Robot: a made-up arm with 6 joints. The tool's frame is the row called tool.
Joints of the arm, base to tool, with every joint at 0 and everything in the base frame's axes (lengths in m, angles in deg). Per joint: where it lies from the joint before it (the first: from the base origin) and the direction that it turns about. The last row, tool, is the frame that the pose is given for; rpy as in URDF.
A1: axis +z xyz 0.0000 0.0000 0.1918
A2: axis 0.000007 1 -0.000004 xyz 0.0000 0.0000 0.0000
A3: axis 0.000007 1 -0.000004 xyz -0.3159 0.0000 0.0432
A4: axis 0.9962 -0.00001 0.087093 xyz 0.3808 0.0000 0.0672
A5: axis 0.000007 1 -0.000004 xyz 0.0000 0.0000 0.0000
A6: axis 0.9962 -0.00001 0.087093 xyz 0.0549 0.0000 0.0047
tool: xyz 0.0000 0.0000 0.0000 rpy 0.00 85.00 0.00
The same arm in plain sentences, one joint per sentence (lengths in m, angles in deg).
The arm has six revolute joints in a row. What follows holds with every joint at zero, and every direction is one of the base frame's. Joint 1 lies 0.1918 m along +z from the base frame's origin and turns about +z. Joint 2 lies at the same point as joint 1 and turns about +y. Joint 3 lies 0.3159 m along -x and 0.0432 m along +z from joint 2 and turns about +y. Joint 4 lies 0.3808 m along +x and 0.0672 m along +z from joint 3 and turns about the direction (0.9962, 0, 0.0871). Joint 5 lies at the same point as joint 4 and turns about +y. Joint 6 lies 0.0549 m along +x and 0.0047 m along +z from joint 5 and turns about the direction (0.9962, 0, 0.0871). The tool frame, which is the frame that the pose is given for, lies at the same point as joint 6; its axes are the base frame's turned by roll 0.00, pitch 85.00 and yaw 0.00 deg (as in URDF: about the fixed x, then y, then z).
